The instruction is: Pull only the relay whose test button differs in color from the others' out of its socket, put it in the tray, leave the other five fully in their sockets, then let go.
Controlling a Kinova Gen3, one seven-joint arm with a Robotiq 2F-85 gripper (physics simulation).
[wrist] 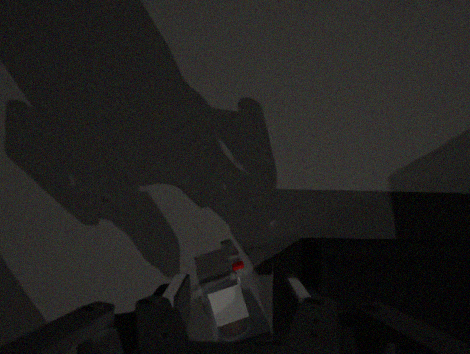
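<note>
A relay with a see-through housing, a pale label and a red test button shows at the lower middle of the wrist view. It looks slanted and lies between the two fingers of my gripper. The gripper is partly open and not clamped on it. The left finger is very near the relay's side; contact there is hard to tell. The relay's lower end is partly hidden in the dark at the bottom edge. Sockets and the other five relays do not show clearly.
A black box-like shape stands close at the right, beside the right finger; I cannot tell whether it is the tray. The picture is very dark. A large shadow of the arm and gripper falls across the grey surface.
</note>
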